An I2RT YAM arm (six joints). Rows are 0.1 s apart.
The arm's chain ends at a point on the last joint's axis. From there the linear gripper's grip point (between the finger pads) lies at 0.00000 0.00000 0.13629 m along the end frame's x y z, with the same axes.
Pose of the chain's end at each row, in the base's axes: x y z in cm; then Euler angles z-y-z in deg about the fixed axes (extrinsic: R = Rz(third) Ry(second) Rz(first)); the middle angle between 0 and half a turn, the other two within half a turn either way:
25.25 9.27 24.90 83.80 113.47 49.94
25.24 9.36 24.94 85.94 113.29 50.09
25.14 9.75 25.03 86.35 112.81 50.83
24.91 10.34 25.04 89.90 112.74 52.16
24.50 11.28 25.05 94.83 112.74 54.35
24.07 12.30 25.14 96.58 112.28 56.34
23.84 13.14 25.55 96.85 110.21 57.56
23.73 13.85 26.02 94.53 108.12 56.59
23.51 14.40 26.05 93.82 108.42 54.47
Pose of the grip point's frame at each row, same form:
33.30 18.84 19.47 83.80 113.47 49.94
33.27 18.96 19.55 85.94 113.29 50.09
33.08 19.49 19.75 86.35 112.81 50.83
32.62 20.27 19.77 89.90 112.74 52.16
31.83 21.49 19.78 94.83 112.74 54.35
31.06 22.80 19.97 96.58 112.28 56.34
30.70 23.93 20.84 96.85 110.21 57.56
30.86 24.66 21.78 94.53 108.12 56.59
31.02 24.92 21.74 93.82 108.42 54.47

